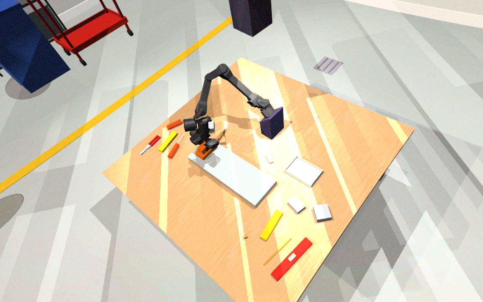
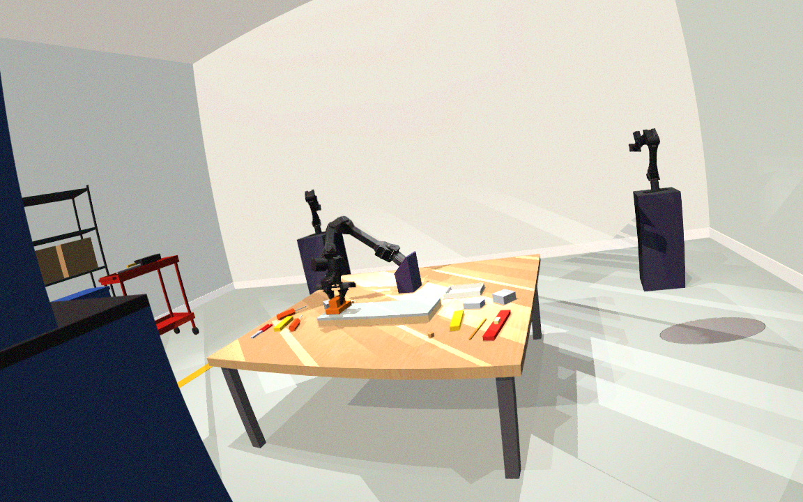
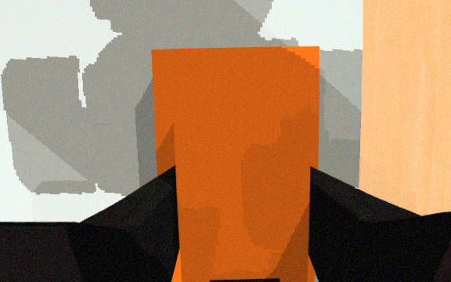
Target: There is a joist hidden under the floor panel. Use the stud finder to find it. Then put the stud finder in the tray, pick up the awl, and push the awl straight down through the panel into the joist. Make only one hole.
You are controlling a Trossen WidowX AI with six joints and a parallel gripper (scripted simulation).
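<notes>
The white tray is 280 mm behind my gripper tip, 500 mm to the left of it and 50 mm below it. The rest, counted from my gripper tip: orange stud finder 20 mm behind, 20 mm above; thin stick 130 mm ahead, 690 mm to the left, 60 mm below; awl 190 mm behind, 60 mm to the right, 60 mm below.
</notes>
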